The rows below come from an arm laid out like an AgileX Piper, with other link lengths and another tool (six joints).
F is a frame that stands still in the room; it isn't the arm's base.
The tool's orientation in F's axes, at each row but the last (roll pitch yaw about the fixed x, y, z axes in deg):
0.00 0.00 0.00
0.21 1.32 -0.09
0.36 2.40 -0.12
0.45 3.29 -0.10
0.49 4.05 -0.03
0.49 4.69 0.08
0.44 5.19 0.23
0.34 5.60 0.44
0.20 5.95 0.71
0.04 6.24 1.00
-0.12 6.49 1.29
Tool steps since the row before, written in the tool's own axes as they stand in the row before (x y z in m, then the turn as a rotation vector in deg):
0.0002 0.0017 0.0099 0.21 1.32 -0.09
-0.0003 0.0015 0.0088 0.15 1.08 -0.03
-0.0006 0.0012 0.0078 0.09 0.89 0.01
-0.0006 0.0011 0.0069 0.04 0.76 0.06
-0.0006 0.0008 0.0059 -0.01 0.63 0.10
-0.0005 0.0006 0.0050 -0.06 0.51 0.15
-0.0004 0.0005 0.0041 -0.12 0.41 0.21
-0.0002 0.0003 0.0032 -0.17 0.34 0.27
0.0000 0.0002 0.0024 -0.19 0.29 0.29
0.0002 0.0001 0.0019 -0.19 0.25 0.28
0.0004 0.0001 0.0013 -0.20 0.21 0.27
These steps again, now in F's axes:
0.0002 0.0017 0.0099 0.21 1.32 -0.09
-0.0001 0.0015 0.0088 0.15 1.08 -0.03
-0.0003 0.0012 0.0078 0.09 0.89 0.01
-0.0002 0.0010 0.0069 0.05 0.76 0.06
-0.0002 0.0007 0.0059 0.00 0.63 0.11
-0.0001 0.0006 0.0050 -0.05 0.51 0.16
0.0000 0.0005 0.0041 -0.10 0.41 0.22
0.0001 0.0003 0.0032 -0.15 0.34 0.29
0.0002 0.0002 0.0024 -0.16 0.29 0.31
0.0004 0.0001 0.0019 -0.16 0.25 0.30
0.0005 0.0001 0.0012 -0.17 0.21 0.29

